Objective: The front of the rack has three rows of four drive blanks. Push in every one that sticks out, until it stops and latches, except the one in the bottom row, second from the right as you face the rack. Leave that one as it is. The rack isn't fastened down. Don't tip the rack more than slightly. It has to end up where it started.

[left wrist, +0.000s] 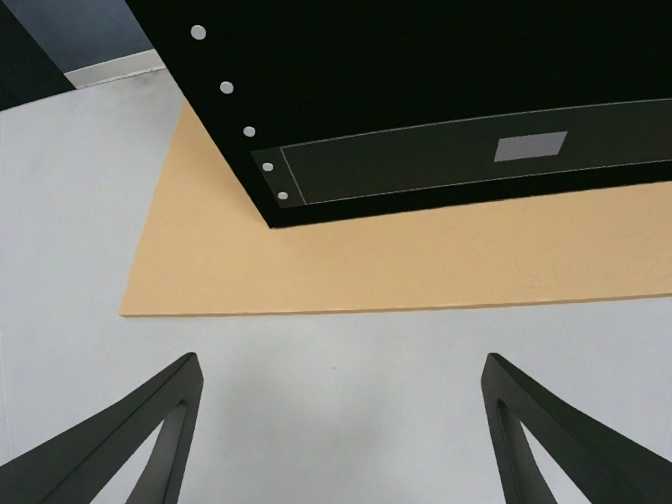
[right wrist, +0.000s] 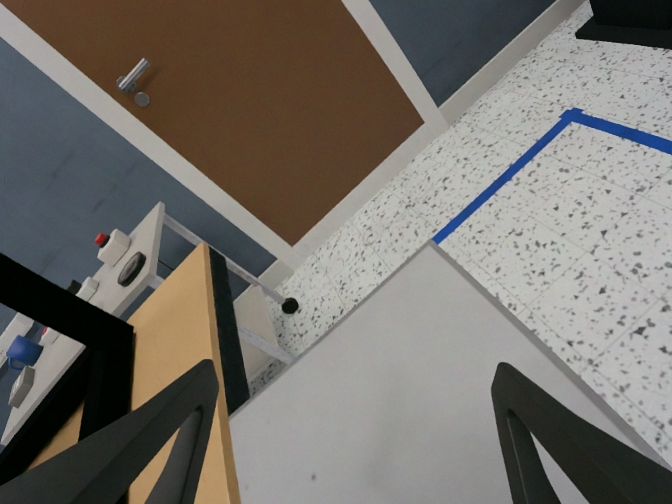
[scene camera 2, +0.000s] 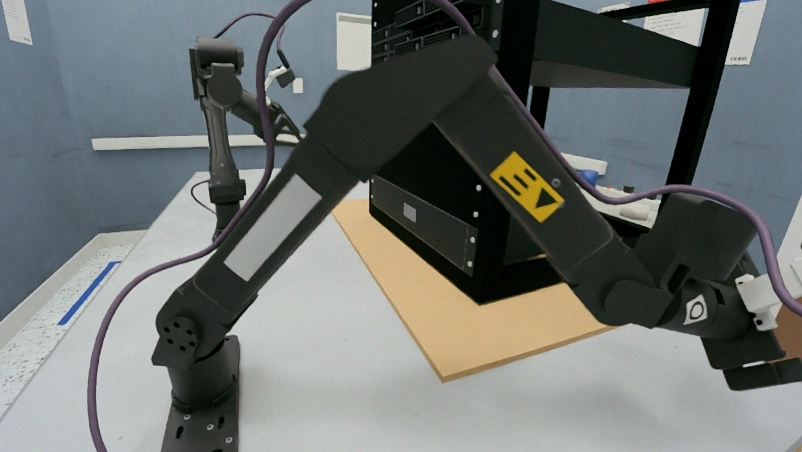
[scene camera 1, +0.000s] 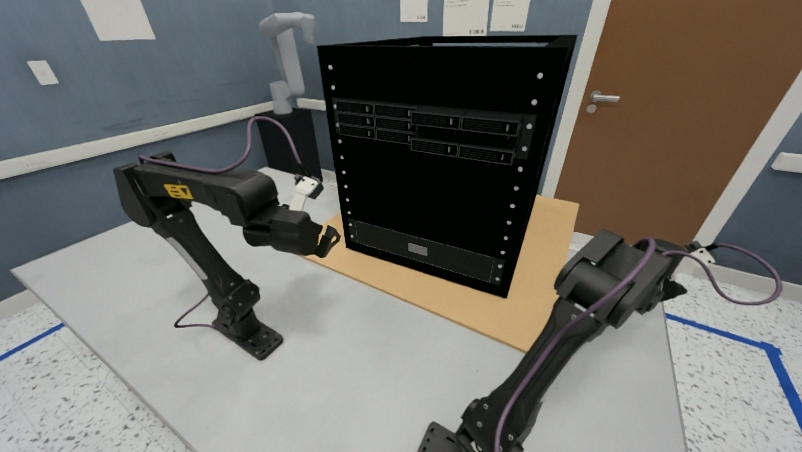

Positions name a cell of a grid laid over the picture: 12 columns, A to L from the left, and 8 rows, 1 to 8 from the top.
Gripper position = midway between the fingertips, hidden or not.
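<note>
My left gripper (left wrist: G6) is visible, as is my right gripper (scene camera 2: L6), which the right wrist view (right wrist: G6) shows too. A black rack (scene camera 1: G4) appears also in scene camera 2 (scene camera 2: J1), the left wrist view (left wrist: F2) and the right wrist view (right wrist: B6). A tan board (scene camera 2: G6) appears also in scene camera 1 (scene camera 1: H6), the left wrist view (left wrist: D4) and the right wrist view (right wrist: D6).
</note>
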